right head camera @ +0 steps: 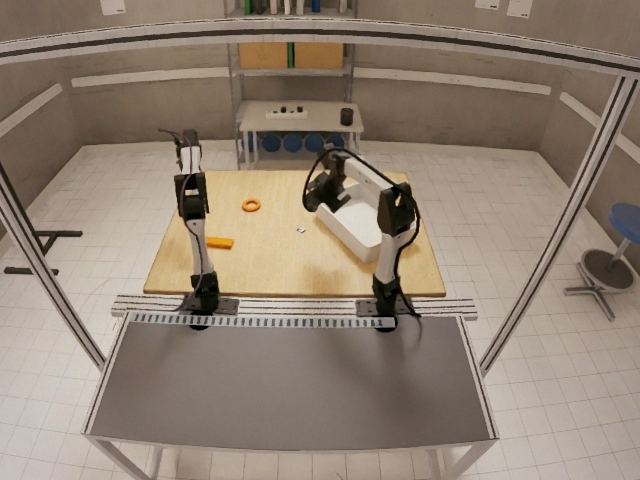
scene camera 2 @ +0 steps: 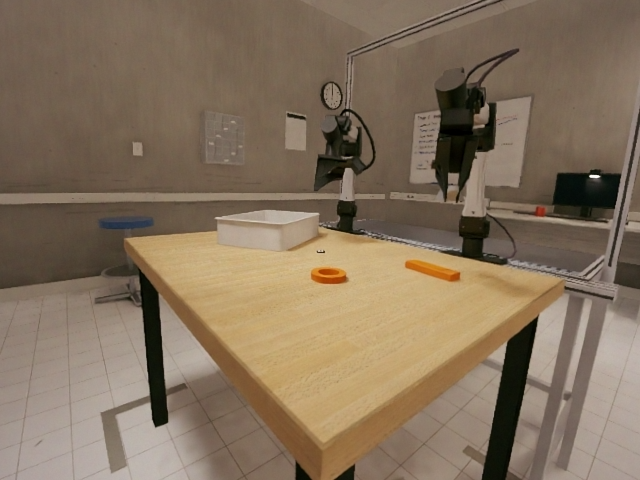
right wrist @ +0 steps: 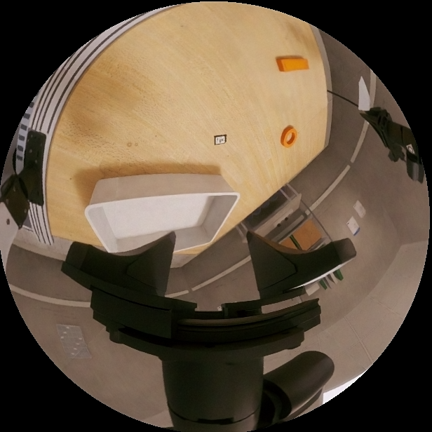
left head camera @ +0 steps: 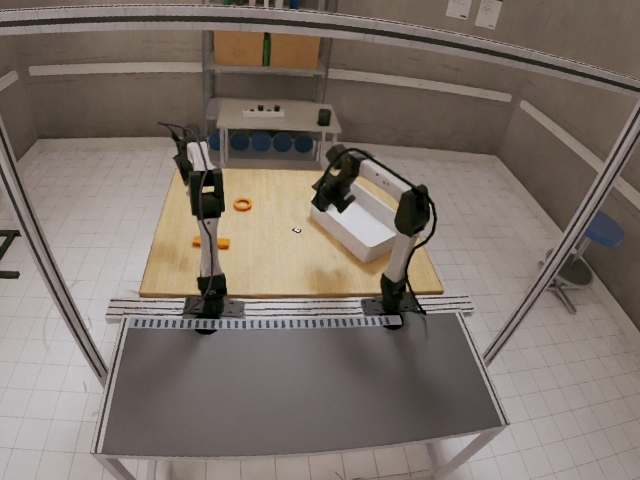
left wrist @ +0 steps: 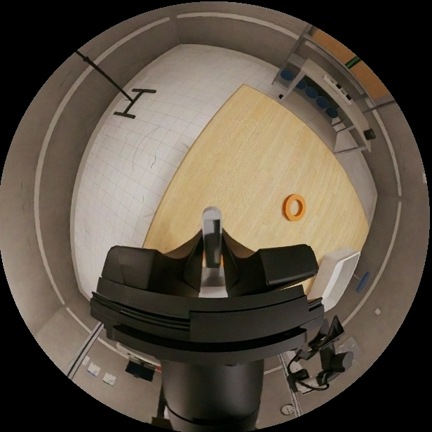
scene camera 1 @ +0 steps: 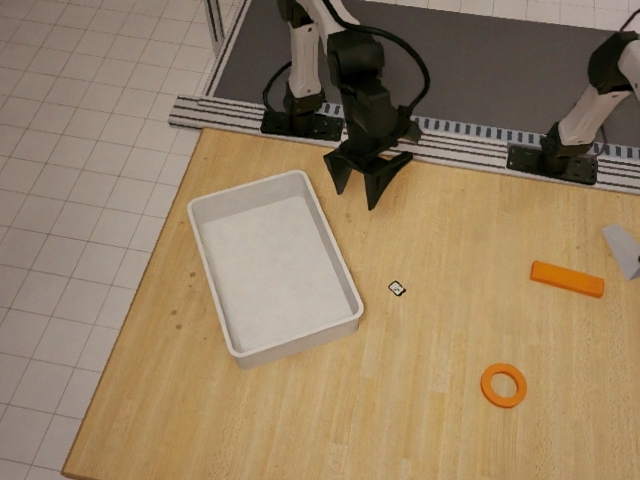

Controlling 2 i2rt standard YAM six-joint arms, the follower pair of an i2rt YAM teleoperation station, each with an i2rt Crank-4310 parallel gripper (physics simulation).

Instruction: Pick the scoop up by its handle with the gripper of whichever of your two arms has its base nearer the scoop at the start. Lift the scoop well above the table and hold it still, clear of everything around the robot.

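Frame: origin at the left arm's base, x ahead, y left, z up, level; centimetres.
Seen in the pictures: left gripper, fingertip midpoint: (scene camera 2: pixel 451 201) (left head camera: pixel 187 184); right gripper, fingertip midpoint: (scene camera 2: pixel 315 185) (scene camera 1: pixel 355 201); left arm's base, link origin: (right head camera: pixel 210 305) (scene camera 2: pixel 471 258) (left head camera: pixel 214 308) (scene camera 1: pixel 550 166); right arm's base, link origin: (right head camera: pixel 384 307) (scene camera 2: pixel 345 231) (left head camera: pixel 388 306) (scene camera 1: pixel 302 127).
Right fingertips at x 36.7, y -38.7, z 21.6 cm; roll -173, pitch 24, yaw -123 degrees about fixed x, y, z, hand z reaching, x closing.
Offsets run from my right fingertips to a thing's top centre. "pt": to the spot under its first point. Level surfaces: height alone.
The grey scoop (left wrist: pixel 212 219) (scene camera 1: pixel 622 250) (right wrist: pixel 364 95) is held by its handle between the fingers of my left gripper (left wrist: pixel 212 229) (scene camera 2: pixel 450 195). The handle's rounded end sticks out past the fingertips in the left wrist view, and the fingers hide much of the rest. In scene camera 2 my left gripper is high above the table, pointing down, and the scoop is mostly hidden. In the right wrist view the scoop hangs clear of the tabletop. My right gripper (scene camera 1: pixel 354 200) (scene camera 2: pixel 338 179) (right wrist: pixel 210 232) is open and empty, above the table beside the white tray.
The white tray @(dx +9.0, dy -14.5, dz -11.6 cm) (scene camera 1: pixel 297 351) (scene camera 2: pixel 248 238) stands near my right arm. An orange bar @(dx -6.3, dy +44.0, dz -18.6 cm) (scene camera 1: pixel 567 279) (scene camera 2: pixel 432 270) (right wrist: pixel 293 64) and an orange ring @(pt dx +22.5, dy +31.7, dz -19.1 cm) (scene camera 1: pixel 487 395) (left wrist: pixel 286 207) lie on the wooden table @(dz -20.6 cm) (scene camera 1: pixel 413 413). A small black-and-white tag @(dx +4.9, dy +11.0, dz -20.4 cm) (scene camera 1: pixel 397 288) (right wrist: pixel 220 140) lies between ring and tray.
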